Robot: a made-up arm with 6 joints. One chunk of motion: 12 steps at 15 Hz.
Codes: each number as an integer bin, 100 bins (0 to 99) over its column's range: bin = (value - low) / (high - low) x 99, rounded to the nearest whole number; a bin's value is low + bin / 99 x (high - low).
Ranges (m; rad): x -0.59..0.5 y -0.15..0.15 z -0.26..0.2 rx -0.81..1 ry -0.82..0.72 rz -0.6..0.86
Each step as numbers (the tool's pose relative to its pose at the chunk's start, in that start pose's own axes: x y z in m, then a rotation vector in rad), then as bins.
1 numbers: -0.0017 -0.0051 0.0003 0.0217 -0.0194 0.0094
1 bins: 53 48 56 45 51 41
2 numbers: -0.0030 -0.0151 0.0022 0.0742 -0.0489 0.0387
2 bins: 53 45 56 48 50 43
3 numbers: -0.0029 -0.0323 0.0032 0.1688 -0.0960 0.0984
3 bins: 53 39 57 54 47 47
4 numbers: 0.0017 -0.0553 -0.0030 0.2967 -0.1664 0.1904
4 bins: 54 31 55 61 42 54
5 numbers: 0.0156 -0.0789 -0.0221 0.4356 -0.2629 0.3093
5 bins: 55 23 51 68 36 62
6 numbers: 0.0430 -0.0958 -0.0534 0.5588 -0.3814 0.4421
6 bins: 57 18 44 75 28 71
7 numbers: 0.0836 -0.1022 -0.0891 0.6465 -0.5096 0.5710
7 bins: 61 16 37 80 20 79
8 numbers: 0.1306 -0.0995 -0.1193 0.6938 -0.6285 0.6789
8 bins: 65 17 30 82 12 87
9 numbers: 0.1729 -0.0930 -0.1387 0.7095 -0.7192 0.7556
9 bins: 69 19 26 83 6 92
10 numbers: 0.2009 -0.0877 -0.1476 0.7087 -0.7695 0.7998
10 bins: 72 21 24 83 3 95
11 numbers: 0.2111 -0.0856 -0.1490 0.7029 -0.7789 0.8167
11 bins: 73 21 24 83 3 96
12 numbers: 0.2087 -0.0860 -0.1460 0.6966 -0.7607 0.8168
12 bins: 73 21 25 82 4 96
